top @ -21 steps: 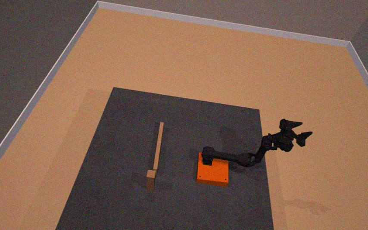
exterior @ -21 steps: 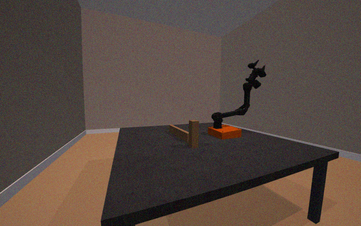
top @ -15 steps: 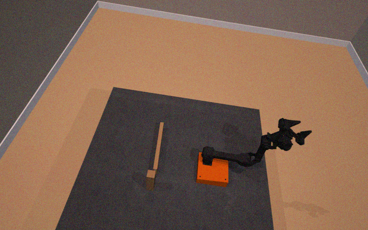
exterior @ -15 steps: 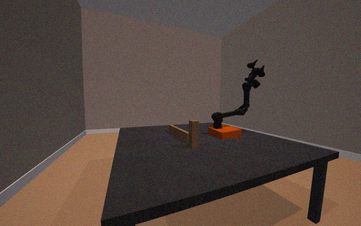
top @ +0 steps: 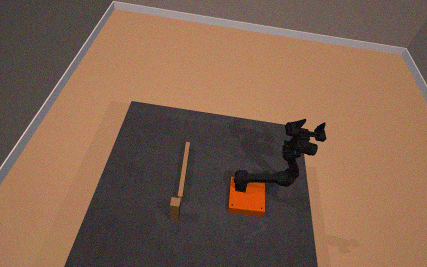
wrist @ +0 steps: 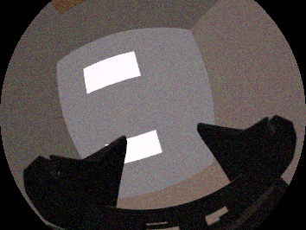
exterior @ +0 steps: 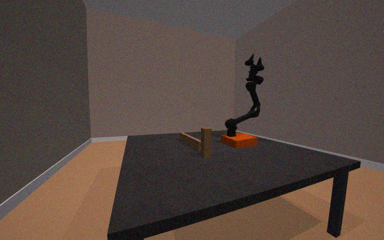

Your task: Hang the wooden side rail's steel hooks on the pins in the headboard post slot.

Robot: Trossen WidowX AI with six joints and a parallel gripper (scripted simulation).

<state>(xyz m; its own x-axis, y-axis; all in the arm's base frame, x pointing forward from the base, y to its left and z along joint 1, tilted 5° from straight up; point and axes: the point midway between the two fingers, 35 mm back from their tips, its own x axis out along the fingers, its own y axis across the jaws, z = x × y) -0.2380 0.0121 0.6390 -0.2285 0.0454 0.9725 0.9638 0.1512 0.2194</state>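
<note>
My gripper tip is now 55 cm short of the wooden headboard post, 19 cm to the right of it and 67 cm above it.
</note>
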